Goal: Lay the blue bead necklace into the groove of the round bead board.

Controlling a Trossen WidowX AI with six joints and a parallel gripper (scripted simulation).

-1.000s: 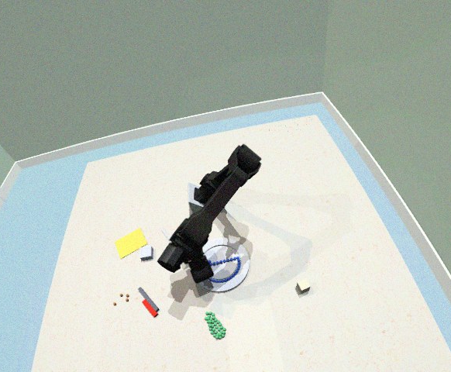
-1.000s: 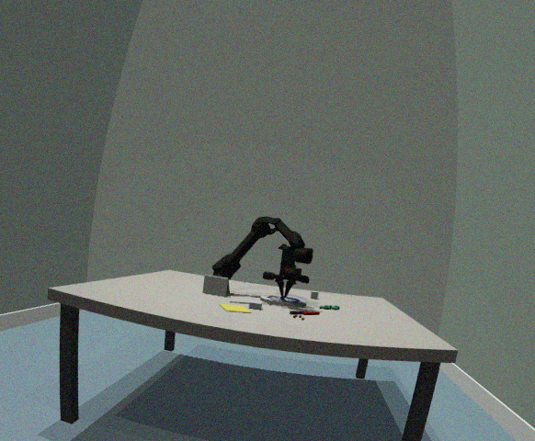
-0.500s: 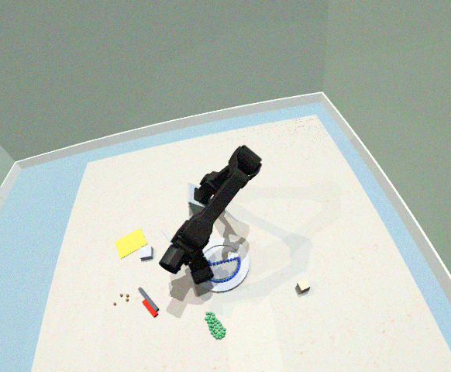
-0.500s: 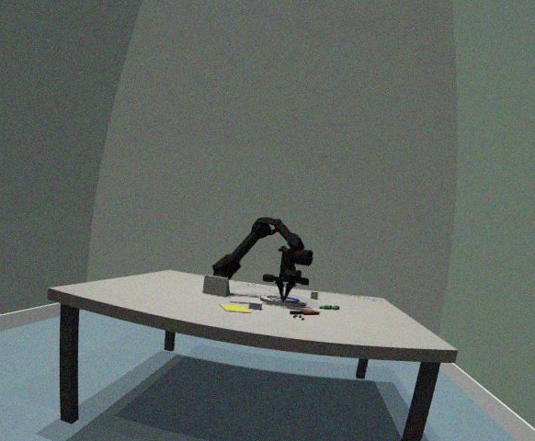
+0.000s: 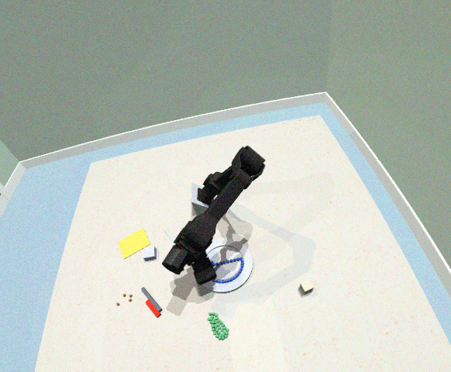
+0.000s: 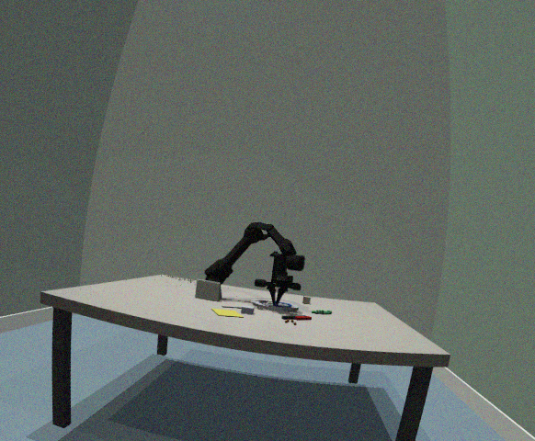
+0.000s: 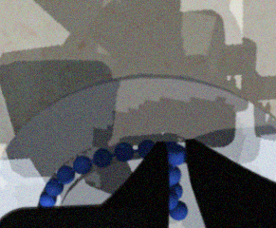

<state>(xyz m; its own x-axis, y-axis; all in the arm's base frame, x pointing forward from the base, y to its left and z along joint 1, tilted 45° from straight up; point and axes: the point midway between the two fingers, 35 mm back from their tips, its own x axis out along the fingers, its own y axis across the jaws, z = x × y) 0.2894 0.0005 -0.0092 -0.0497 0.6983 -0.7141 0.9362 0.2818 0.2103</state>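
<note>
Now: gripper tip 1 cm past the round bead board, 7 cm to the right of it and 1 cm above it. Round my gripper tip: white cube 8 cm behind, 21 cm to the right, 1 cm below; grey tool 12 cm ahead, 18 cm to the right, 1 cm below; stick 14 cm behind, 13 cm to the right, 2 cm below.
</note>
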